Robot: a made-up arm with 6 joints. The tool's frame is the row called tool.
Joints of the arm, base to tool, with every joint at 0 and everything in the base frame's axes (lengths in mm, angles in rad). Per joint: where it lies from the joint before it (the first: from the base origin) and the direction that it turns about. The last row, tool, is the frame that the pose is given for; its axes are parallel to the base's.
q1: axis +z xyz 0 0 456
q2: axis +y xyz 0 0 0
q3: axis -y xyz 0 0 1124.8
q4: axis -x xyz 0 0 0
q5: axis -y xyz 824 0 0
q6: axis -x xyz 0 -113.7 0
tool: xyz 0 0 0
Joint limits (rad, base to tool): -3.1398..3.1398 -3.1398..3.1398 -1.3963..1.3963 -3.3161..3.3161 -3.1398..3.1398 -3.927..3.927
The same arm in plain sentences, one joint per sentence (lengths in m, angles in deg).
The arm has six revolute joints in a row. What follows holds with every joint at zero, and every direction is one of the base frame's. Joint 1 lies 0.4560 m along +z from the base frame's origin and turns about +z, from -179.90 to 179.90 deg. Joint 2 lies at the same point as joint 1 and turns about +y, from -179.90 to 179.90 deg. Joint 3 lies 1.1248 m along +z from joint 2 and turns about -y, from -80.00 to 80.00 deg. Joint 4 lies at the same point as joint 3 and turns about -x, from -190.00 to 190.00 deg. Joint 5 lies 0.8240 m along +x from joint 4 and turns about -y, from -179.90 to 179.90 deg. Joint 6 lies 0.1137 m along -y from joint 5 and turns about -x, from -225.00 to 225.00 deg. The tool frame, which is the frame that the pose is given for, lies at the same point as joint 6; its axes are parallel to the base frame's.
